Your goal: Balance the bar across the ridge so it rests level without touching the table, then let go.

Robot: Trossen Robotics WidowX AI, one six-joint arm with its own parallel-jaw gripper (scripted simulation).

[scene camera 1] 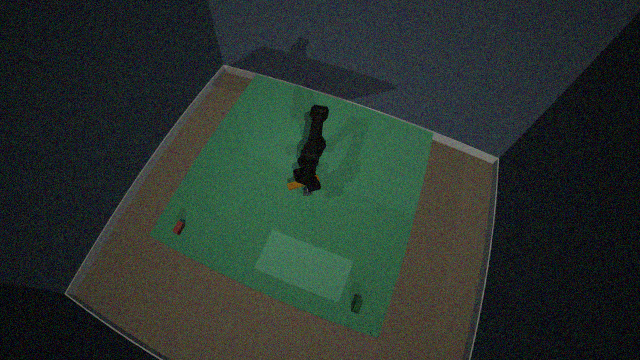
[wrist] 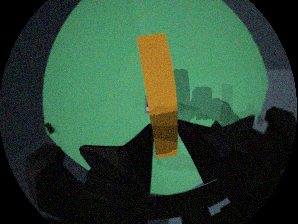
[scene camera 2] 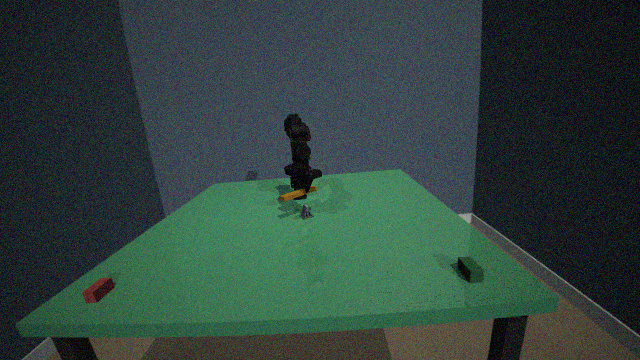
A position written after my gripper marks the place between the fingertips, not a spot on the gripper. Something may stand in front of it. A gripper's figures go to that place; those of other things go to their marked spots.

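Scene:
An orange bar (wrist: 156,62) sits 0.09 m from the lens, while my gripper (wrist: 163,124) is 0.10 m from the lens.

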